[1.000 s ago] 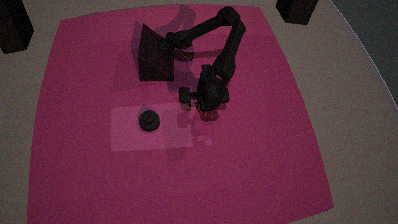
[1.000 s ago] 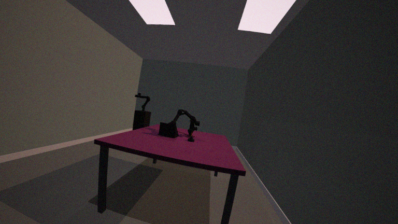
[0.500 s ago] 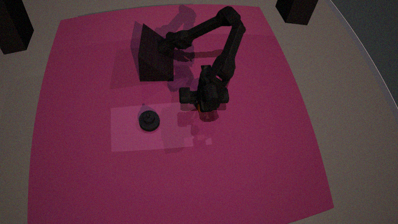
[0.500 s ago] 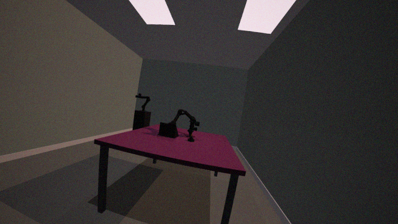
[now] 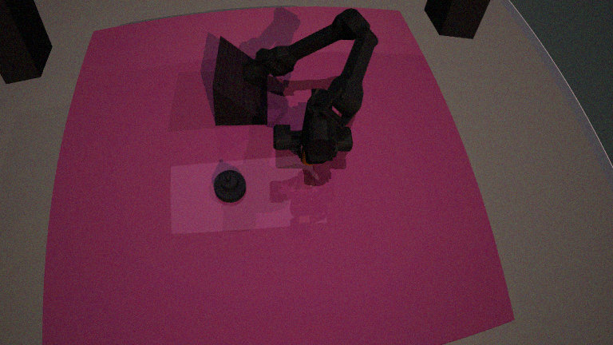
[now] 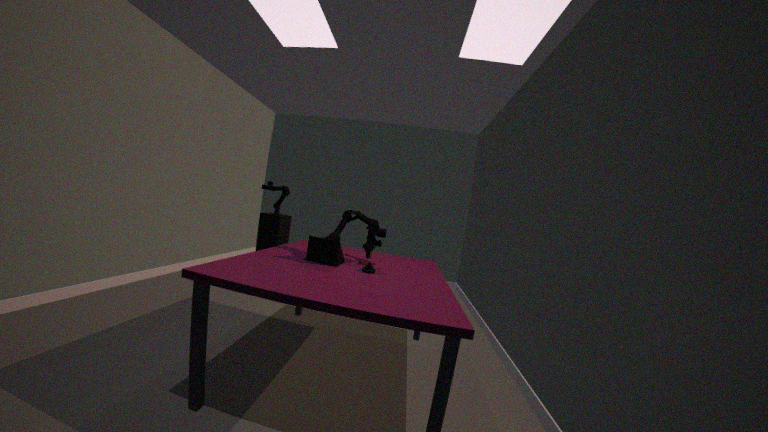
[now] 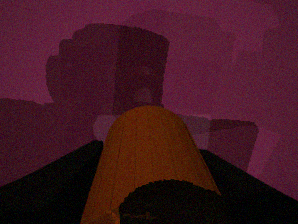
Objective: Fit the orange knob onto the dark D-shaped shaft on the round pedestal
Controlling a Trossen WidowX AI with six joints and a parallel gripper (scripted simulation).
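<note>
My gripper tip is 40 mm short of the dark round pedestal, 210 mm to the left of it and 20 mm above it. From my gripper tip the other things lie so: orange knob: 20 mm above.
</note>
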